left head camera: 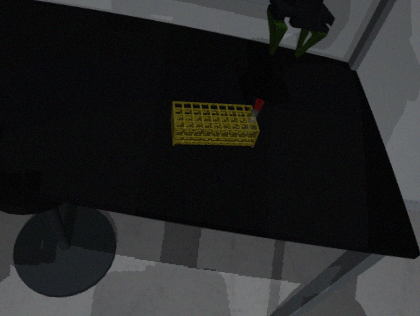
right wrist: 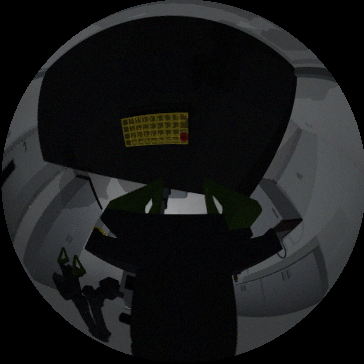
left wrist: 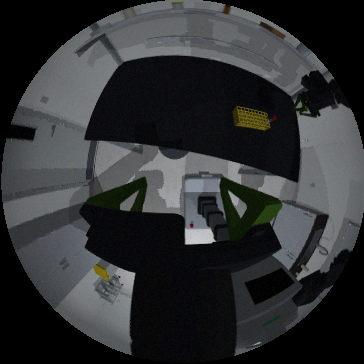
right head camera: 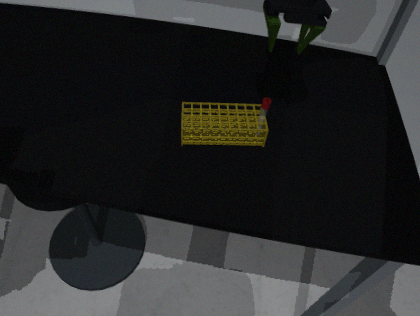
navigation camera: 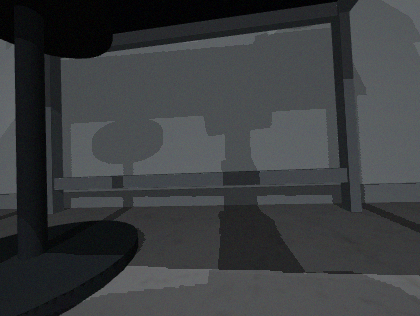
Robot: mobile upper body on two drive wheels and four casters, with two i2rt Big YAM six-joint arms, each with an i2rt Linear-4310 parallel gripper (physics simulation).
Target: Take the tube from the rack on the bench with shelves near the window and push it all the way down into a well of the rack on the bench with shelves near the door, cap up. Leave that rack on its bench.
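Frame: origin at the left arm's base, x left, y back, z up, level; metres.
Seen in the pictures: left gripper, fingertip midpoint: (right wrist: 68, 250) (left wrist: 182, 180); right gripper, fingertip midpoint: (left head camera: 283, 54) (right wrist: 183, 181) (left wrist: 295, 111) (right head camera: 284, 51); left arm's base, origin of the base link: (right wrist: 106, 289).
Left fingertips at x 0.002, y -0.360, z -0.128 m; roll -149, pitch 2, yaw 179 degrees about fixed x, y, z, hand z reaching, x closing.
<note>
Offsets run from my left fingertips to a thing's top centre. "spot": to the spot under its first point. Level surfaces: height alone.
A yellow rack @[dz -0.311, dx -0.354, dy -0.302 m] (left head camera: 215, 131) (right head camera: 223, 131) (left wrist: 251, 119) (right wrist: 155, 130) stands on the black bench top @[dz -0.368 m] (left head camera: 100, 165) (right head camera: 110, 165) (left wrist: 175, 100) (right wrist: 100, 75). The red-capped clear tube @[dz -0.248, dx -0.441, dy -0.291 m] (left head camera: 259, 104) (right head camera: 266, 103) (left wrist: 273, 119) (right wrist: 184, 136) stands cap up in a well at the rack's right end. Its cap and part of its clear body rise above the rack top. My right gripper (left head camera: 285, 55) (right head camera: 285, 52) (right wrist: 183, 181) is partly open and empty, apart from the tube, behind the rack in the head views. My left gripper (left wrist: 182, 180) is wide open and empty, away from the rack.
A round dark stool base @[dz -1.252, dx +0.156, dy -0.422 m] (left head camera: 65, 250) (right head camera: 97, 250) stands on the floor by the bench's near edge; its post @[spot: dz -0.950, dx +0.141, dy -0.403 m] (navigation camera: 30, 125) shows at the left in the navigation view. A grey bench leg @[spot: dz -0.927, dx -0.875, dy -0.623 m] (navigation camera: 350, 125) stands at the right there, with a low crossbar (navigation camera: 200, 180).
</note>
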